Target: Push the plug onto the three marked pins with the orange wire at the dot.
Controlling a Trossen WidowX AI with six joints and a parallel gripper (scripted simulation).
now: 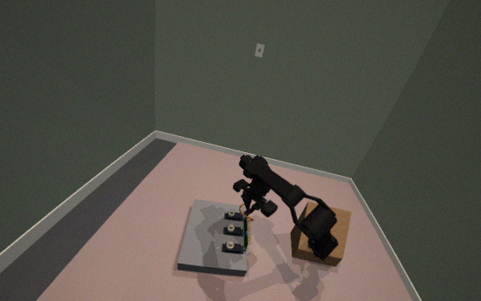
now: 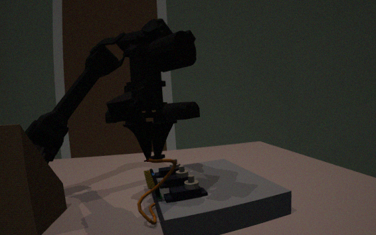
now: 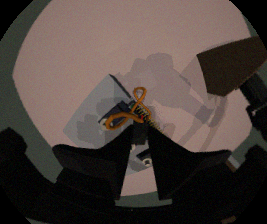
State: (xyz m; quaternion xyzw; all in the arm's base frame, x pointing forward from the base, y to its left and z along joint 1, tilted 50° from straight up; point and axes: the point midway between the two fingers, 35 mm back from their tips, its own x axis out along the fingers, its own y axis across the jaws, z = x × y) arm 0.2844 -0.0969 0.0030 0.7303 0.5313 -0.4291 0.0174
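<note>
Now: gripper tip 7 cm to the right of the blue mark, 5 cm above it and 1 cm past it. Also, from my gripper tip: grey holder (15 cm ahead, 10 cm below, 7 cm to the left).
</note>
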